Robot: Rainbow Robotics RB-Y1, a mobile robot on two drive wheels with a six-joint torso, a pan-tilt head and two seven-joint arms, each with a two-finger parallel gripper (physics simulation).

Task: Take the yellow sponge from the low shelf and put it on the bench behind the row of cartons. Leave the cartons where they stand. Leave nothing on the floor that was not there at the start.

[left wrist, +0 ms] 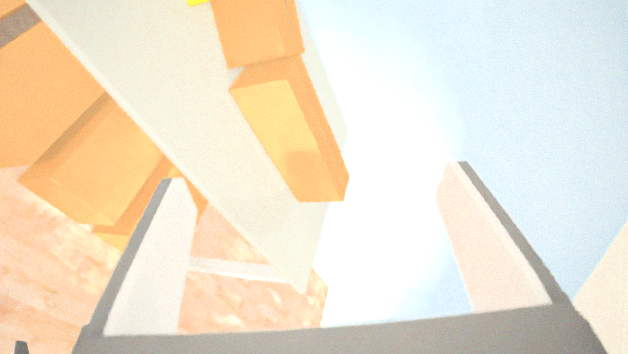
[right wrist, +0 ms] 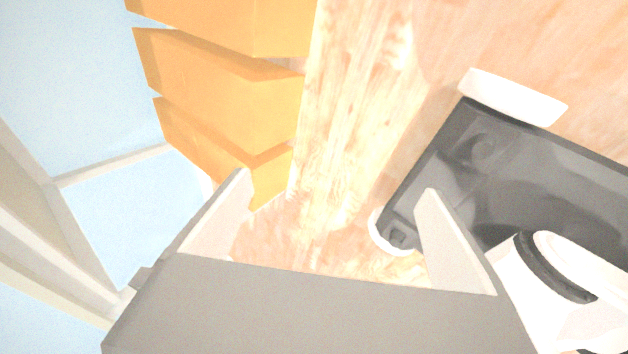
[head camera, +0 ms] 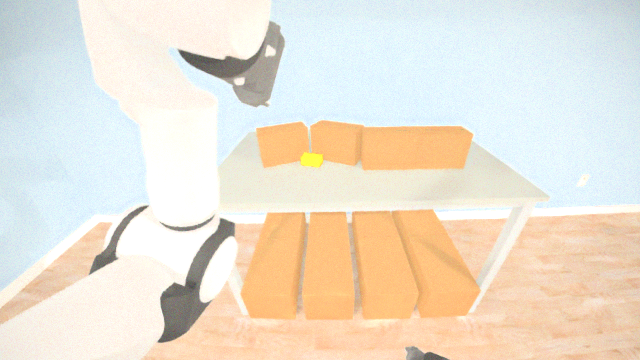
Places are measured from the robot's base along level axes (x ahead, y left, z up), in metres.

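Pixels of known places: left gripper, fingertip midpoint: [left wrist: 316, 187] [head camera: 272, 75]; right gripper, fingertip midpoint: [right wrist: 334, 189].
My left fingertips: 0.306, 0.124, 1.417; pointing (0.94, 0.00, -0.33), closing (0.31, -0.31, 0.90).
Note:
For each thing: its top centre in the pictures, then the offset to it from my left fingertips, as dx, dy, dz. "pt": a spot on its surface instead. Level surfaces: height alone.
- yellow sponge, top centre: [head camera: 311, 155] +0.635, +0.014, -0.457
- grey bench, surface height: dz -0.502
- left carton, top centre: [head camera: 281, 127] +0.695, +0.170, -0.322
- middle carton, top centre: [left wrist: 285, 3] [head camera: 336, 125] +0.708, -0.117, -0.322
- bench leg, surface spot: [head camera: 502, 250] pt +0.346, -0.938, -0.842
The yellow sponge [head camera: 312, 160] [left wrist: 198, 2] lies on the grey bench [head camera: 300, 191] [left wrist: 150, 95], on the near side of the carton row, by the gap between the two leftmost cartons in the head view. The row has a left carton [head camera: 284, 145], a middle carton [head camera: 335, 143] and a long carton [head camera: 415, 148] at the right. My left gripper [head camera: 266, 104] [left wrist: 316, 187] is open and empty, raised and appearing above the row's left end in the head view. My right gripper [head camera: 411, 351] [right wrist: 334, 189] is open and empty, low in front of the bench. The low shelf cannot be made out.
Several long orange boxes [head camera: 327, 265] [right wrist: 215, 100] lie side by side under the bench. A bench leg [head camera: 502, 250] stands at the right. My dark wheeled base [right wrist: 530, 175] is close to my right gripper in the right wrist view. A blue wall [head camera: 500, 60] rises behind the bench.

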